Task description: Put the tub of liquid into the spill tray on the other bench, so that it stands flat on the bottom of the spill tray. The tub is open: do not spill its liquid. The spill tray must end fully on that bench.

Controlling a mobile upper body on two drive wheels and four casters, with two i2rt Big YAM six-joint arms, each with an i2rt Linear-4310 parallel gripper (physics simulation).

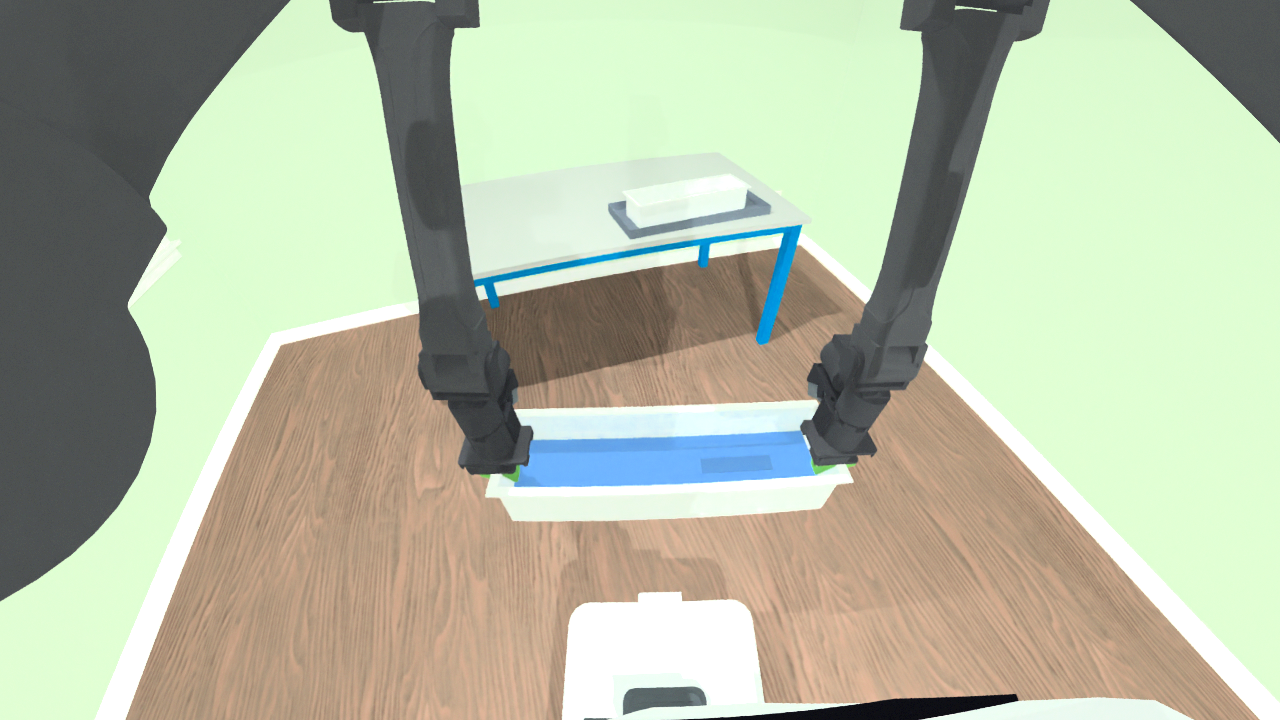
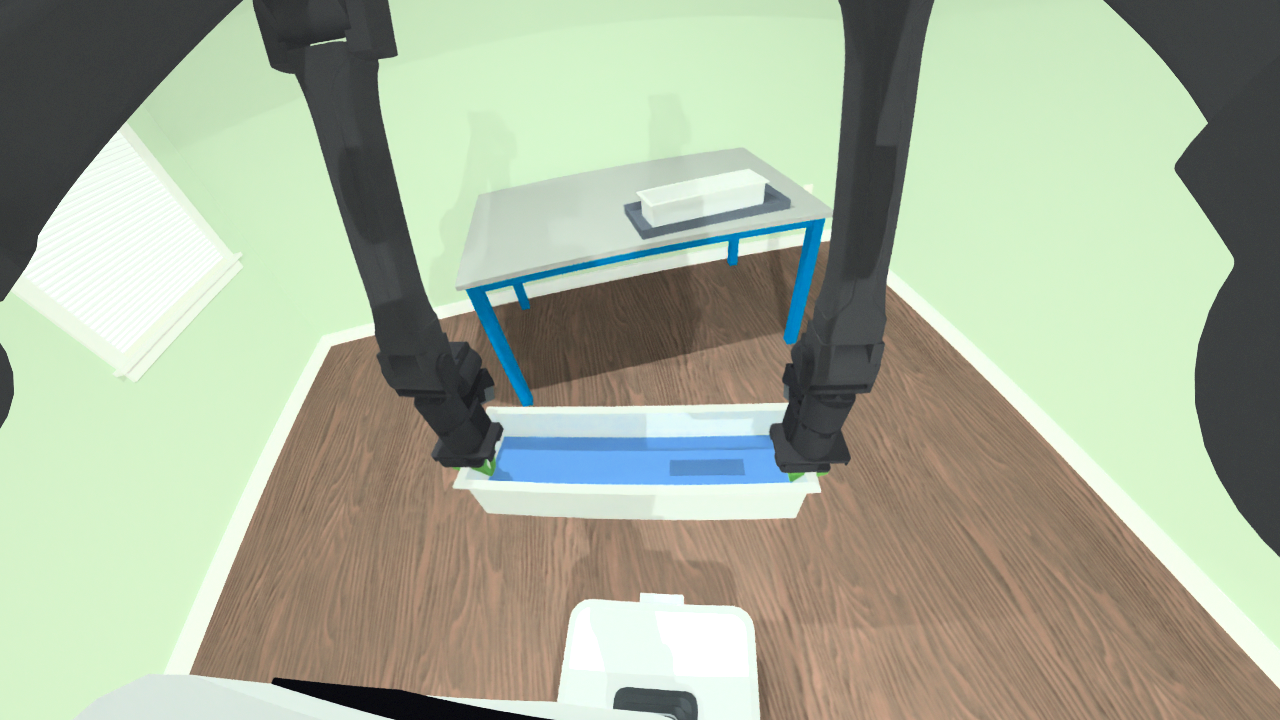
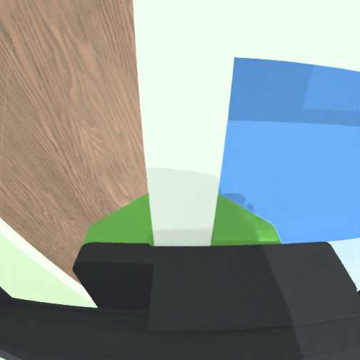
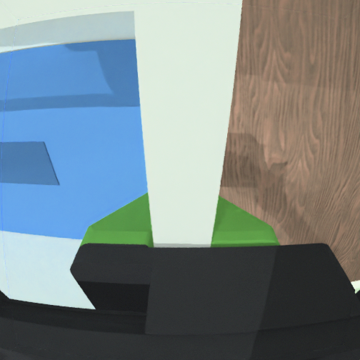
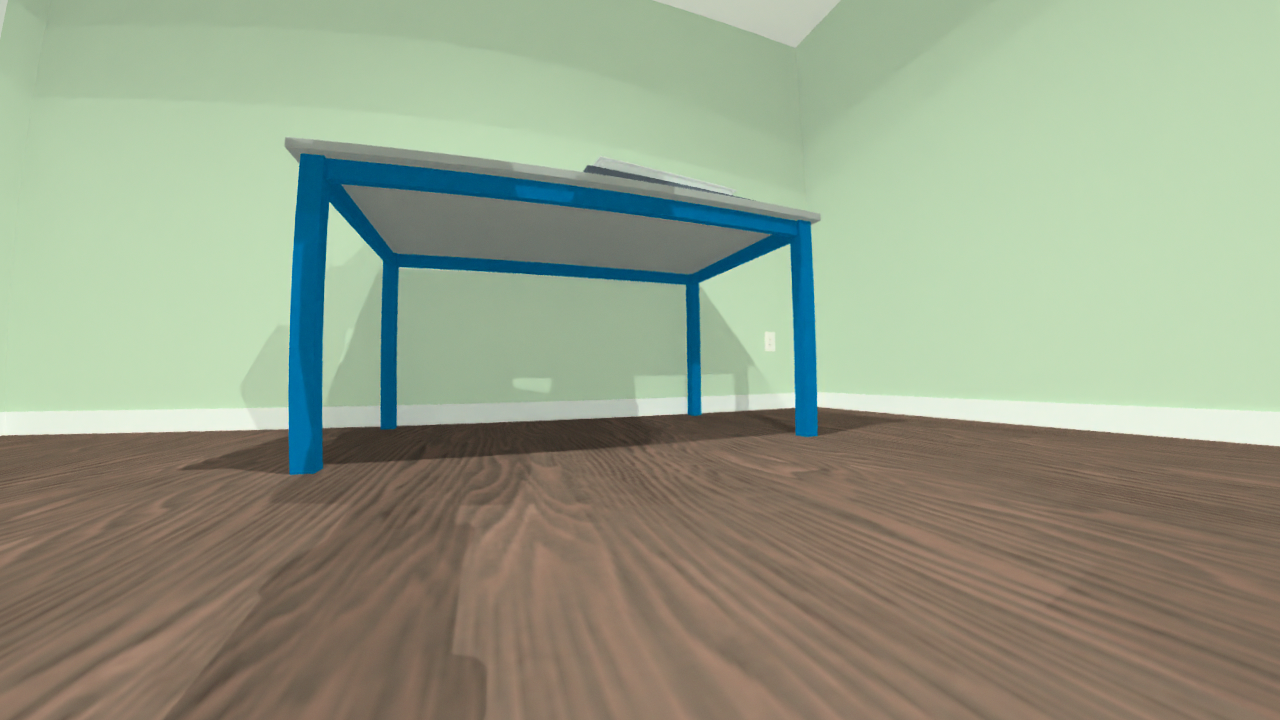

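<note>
The open white tub (image 1: 671, 503) (image 2: 644, 501) (image 3: 185, 125) (image 4: 187, 125) hangs above the floor, looking about level, with blue liquid (image 1: 626, 461) (image 2: 581, 461) (image 3: 290, 165) (image 4: 90, 200) inside. My left gripper (image 1: 499, 474) (image 2: 474, 467) (image 3: 181, 182) is shut on its left end rim, my right gripper (image 1: 834, 466) (image 2: 808, 474) (image 4: 180, 182) on its right end rim. The shallow dark grey spill tray (image 1: 698, 222) (image 2: 716, 220) lies near the right end of the bench (image 1: 537, 223) (image 2: 537, 232) (image 5: 307, 313) beyond the tub. A long white box (image 1: 684, 204) (image 2: 702, 198) stands in the tray.
The bench has blue legs and a grey top and stands at an angle near the back wall. My white base (image 1: 662, 635) (image 2: 662, 635) is below the tub. A window (image 2: 125, 259) is at the left, and a wall runs along the right side.
</note>
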